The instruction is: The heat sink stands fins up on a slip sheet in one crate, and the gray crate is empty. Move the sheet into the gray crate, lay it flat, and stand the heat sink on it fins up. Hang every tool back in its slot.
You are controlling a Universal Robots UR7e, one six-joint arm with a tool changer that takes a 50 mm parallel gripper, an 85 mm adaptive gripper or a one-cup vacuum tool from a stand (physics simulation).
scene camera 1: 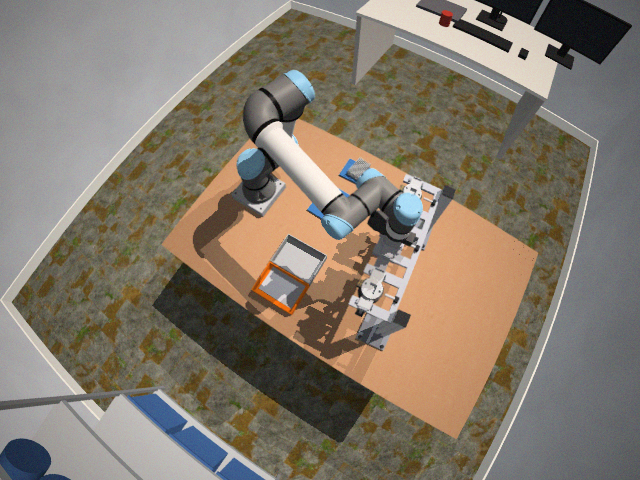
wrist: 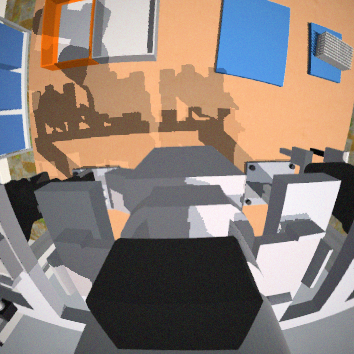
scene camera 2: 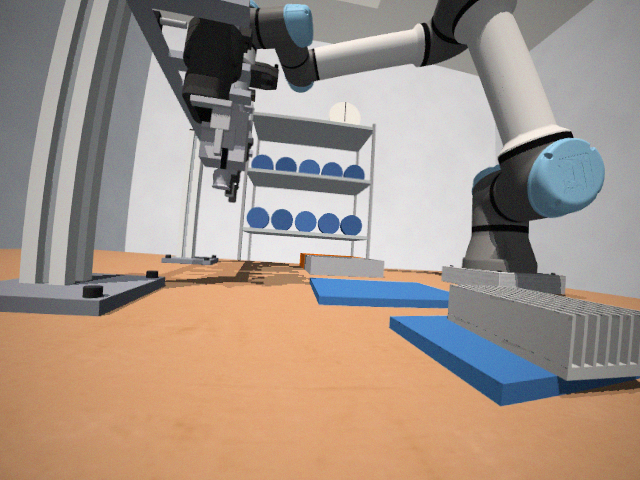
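Seen in the pictures: arm's base, origin of its link: [scene camera 1: 259,188] [scene camera 2: 497,270].
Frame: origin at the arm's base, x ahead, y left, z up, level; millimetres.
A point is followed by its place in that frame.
Observation:
The heat sink [scene camera 1: 358,167] @[x 342, y 310, z -10 mm] [scene camera 2: 509,328] @[x 379, y 317, z -16 mm] [wrist: 334,50] @[x 351, y 293, z -1 mm] rests fins up across a small blue pad [scene camera 1: 346,171] [scene camera 2: 465,343] @[x 397, y 302, z -29 mm] [wrist: 320,72] @[x 406, y 273, z -29 mm]. The orange crate [scene camera 1: 273,301] @[x 306, y -400, z -37 mm] [scene camera 2: 302,259] @[x 402, y -329, z -14 mm] [wrist: 49,32] @[x 304, y -406, z -22 mm] touches the gray crate [scene camera 1: 317,269] @[x 405, y -208, z 3 mm] [scene camera 2: 343,266] @[x 332, y -134, z -16 mm] [wrist: 130,58] @[x 409, y -192, z -19 mm]. Both show pale floors; I cannot tell the slip sheet from a crate floor. The arm's wrist is at the tool stand's middle slot, over a grey tool body [wrist: 182,192] @[x 571, y -83, z 310 mm]. A pale cup [scene camera 2: 220,178] @[x 616, y -64, z 146 mm] shows below the stand. No gripper fingers show on the arm; whether the tool is coupled is hidden.
The tool stand [scene camera 1: 405,281] @[x 708, y -190, z 303 mm] holds a tool [scene camera 1: 371,288] @[x 622, y -259, z 309 mm] in one end slot and a black-bodied tool [scene camera 2: 211,54] @[x 605, y 133, z 250 mm] in the other. A large blue pad [scene camera 1: 316,210] @[x 271, y 33, z -29 mm] [scene camera 2: 377,292] @[x 372, y 130, z -29 mm] [wrist: 252,42] @[x 364, y 81, z -29 mm] lies between the crates and the small pad. The arm's base [scene camera 1: 258,198] @[x 37, y -56, z 32 mm] stands behind them.

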